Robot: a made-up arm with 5 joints. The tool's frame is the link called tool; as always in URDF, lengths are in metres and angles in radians. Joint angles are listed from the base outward. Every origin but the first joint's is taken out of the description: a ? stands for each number. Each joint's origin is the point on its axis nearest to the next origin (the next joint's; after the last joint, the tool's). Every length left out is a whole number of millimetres.
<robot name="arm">
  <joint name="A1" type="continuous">
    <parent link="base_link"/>
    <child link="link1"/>
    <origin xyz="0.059 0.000 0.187" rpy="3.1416 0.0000 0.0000"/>
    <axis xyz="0 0 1"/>
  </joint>
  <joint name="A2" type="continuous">
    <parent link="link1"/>
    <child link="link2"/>
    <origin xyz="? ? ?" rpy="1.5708 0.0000 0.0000"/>
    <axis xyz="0 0 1"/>
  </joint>
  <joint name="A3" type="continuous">
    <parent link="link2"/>
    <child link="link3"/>
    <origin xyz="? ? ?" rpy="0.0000 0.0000 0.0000"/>
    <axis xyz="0 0 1"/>
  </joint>
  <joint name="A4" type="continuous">
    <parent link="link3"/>
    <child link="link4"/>
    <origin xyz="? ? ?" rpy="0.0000 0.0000 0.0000"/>
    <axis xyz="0 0 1"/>
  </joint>
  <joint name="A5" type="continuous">
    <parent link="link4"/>
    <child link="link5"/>
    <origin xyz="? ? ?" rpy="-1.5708 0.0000 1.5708"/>
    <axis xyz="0 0 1"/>
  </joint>
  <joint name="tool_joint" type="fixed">
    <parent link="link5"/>
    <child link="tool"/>
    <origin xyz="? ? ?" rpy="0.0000 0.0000 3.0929"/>
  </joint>
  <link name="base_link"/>
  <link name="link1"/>
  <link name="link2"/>
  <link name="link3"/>
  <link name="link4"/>
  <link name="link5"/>
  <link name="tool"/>
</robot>
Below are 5 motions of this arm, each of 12 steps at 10 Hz.
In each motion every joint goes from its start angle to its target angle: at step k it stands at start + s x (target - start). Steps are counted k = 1, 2, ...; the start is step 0. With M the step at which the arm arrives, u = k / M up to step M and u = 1 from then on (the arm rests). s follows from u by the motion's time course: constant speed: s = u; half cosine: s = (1 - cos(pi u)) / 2; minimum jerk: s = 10 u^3 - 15 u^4 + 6 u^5.
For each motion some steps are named. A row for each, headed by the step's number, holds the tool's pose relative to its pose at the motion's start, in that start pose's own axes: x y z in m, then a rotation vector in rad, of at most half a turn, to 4 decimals.
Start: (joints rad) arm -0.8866 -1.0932 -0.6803 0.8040 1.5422
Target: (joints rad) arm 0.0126 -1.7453 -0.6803 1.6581 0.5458
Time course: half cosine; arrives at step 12
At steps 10, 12:
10: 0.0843 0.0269 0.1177 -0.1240 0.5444 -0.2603
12: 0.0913 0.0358 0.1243 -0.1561 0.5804 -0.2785

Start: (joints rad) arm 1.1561 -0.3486 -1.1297 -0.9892 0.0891
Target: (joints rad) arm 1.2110 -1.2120 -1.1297 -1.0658 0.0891
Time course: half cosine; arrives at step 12
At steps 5, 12:
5: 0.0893 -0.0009 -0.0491 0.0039 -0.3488 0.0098
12: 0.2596 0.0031 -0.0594 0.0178 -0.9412 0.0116

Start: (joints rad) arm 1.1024 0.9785 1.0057 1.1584 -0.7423
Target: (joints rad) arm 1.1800 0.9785 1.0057 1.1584 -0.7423
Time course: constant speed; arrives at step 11
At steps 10, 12:
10: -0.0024 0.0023 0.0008 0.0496 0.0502 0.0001
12: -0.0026 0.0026 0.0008 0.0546 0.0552 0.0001

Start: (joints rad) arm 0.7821 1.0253 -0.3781 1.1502 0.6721
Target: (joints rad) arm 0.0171 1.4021 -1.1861 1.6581 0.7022
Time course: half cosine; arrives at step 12
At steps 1, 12:
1: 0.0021 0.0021 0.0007 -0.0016 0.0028 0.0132
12: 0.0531 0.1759 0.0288 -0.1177 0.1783 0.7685

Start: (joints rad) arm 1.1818 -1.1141 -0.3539 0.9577 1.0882
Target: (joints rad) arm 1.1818 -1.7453 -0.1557 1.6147 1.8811
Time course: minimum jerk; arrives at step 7
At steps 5, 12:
5: -0.0087 0.0148 0.0954 0.1917 0.0373 0.6761
12: -0.0121 0.0206 0.1110 0.2279 0.0309 0.7895

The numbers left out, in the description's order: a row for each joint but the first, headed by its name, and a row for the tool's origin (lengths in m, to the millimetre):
A2: 0.029 -0.009 0.000
A3: 0.019 -0.077 0.000
A4: 0.175 -0.007 0.000
A5: 0.087 0.000 0.000
tool: 0.000 0.000 0.000

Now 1 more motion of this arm.
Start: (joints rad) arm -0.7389 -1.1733 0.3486 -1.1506 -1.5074
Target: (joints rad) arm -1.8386 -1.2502 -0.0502 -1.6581 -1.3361
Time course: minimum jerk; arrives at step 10
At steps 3, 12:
3: -0.0033 0.0231 -0.0111 0.1574 -0.0882 -0.1310
12: 0.0808 0.0948 -0.0064 0.7779 -0.9656 -0.5645

